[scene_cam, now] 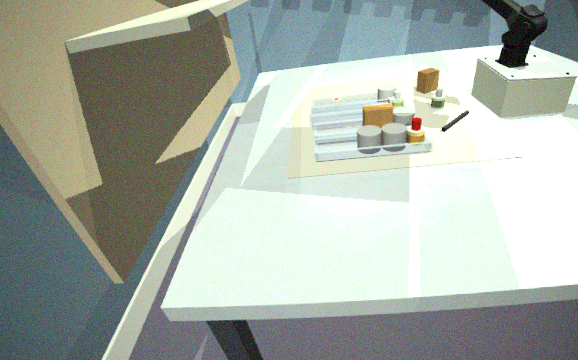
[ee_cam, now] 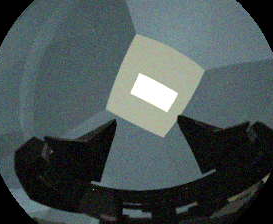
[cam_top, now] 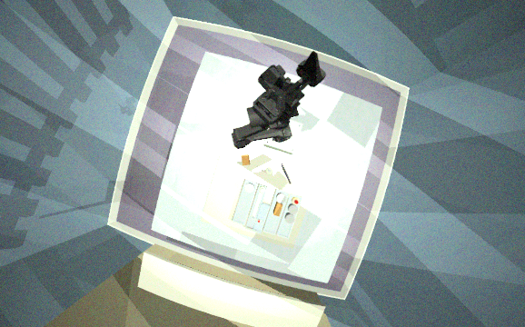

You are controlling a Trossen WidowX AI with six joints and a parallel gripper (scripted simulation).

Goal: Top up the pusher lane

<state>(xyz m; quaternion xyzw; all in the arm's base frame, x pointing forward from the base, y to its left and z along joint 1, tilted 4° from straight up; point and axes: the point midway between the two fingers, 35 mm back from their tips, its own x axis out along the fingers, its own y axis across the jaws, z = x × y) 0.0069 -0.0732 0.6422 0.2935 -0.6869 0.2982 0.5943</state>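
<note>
Now: the black pen 23 cm ahead of my gripper tip, 11 cm to the left of it and 79 cm below it.
</note>
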